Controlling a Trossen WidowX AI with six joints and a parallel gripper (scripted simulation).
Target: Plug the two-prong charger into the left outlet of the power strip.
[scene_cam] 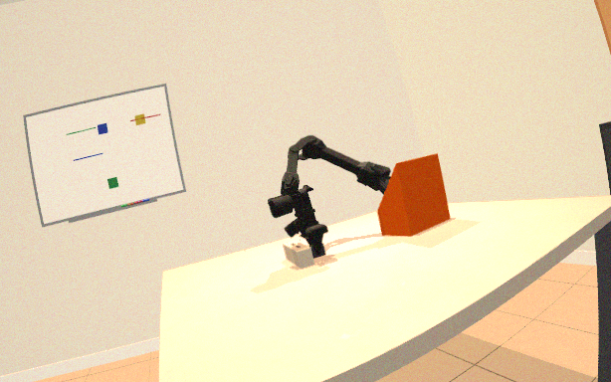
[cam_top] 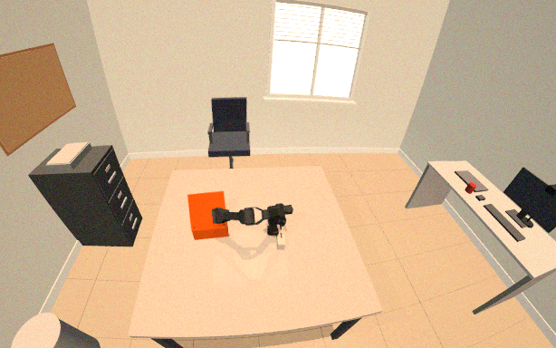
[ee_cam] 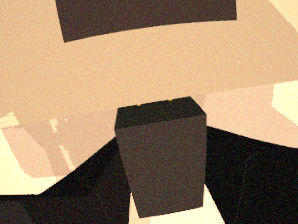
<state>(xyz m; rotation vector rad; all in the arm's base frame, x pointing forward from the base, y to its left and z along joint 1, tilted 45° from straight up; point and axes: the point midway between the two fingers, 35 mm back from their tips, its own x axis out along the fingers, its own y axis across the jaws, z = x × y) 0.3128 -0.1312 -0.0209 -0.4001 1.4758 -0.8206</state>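
Right now the two-prong charger is 20 mm ahead of my gripper tip and 10 mm above it.
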